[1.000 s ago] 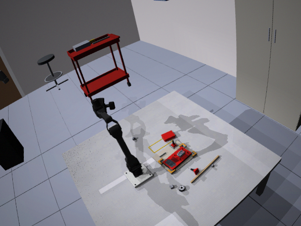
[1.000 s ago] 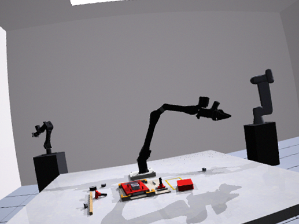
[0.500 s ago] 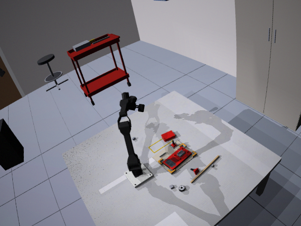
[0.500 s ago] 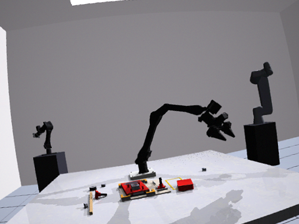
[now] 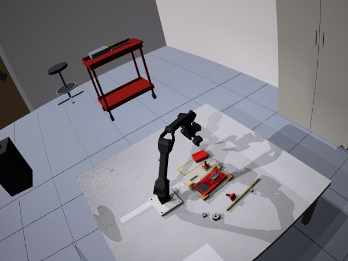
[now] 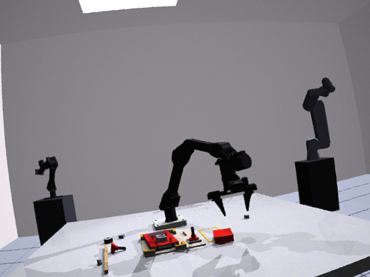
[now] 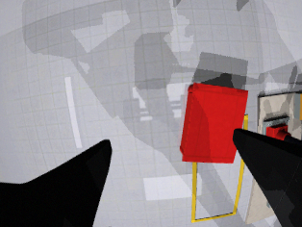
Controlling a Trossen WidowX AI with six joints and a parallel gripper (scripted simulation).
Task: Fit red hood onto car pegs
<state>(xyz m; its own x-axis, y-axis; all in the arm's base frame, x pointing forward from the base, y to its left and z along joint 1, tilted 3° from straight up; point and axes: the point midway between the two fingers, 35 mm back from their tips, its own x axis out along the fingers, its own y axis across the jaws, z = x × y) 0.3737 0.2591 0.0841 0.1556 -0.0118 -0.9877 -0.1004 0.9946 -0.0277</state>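
Right now the red hood is 70 mm below my gripper tip, 60 mm to the right of it and 10 mm behind it. Also, from my gripper tip: jig (280 mm to the right, 80 mm below, 70 mm behind); wooden stick (510 mm to the right, 80 mm below, 40 mm ahead).
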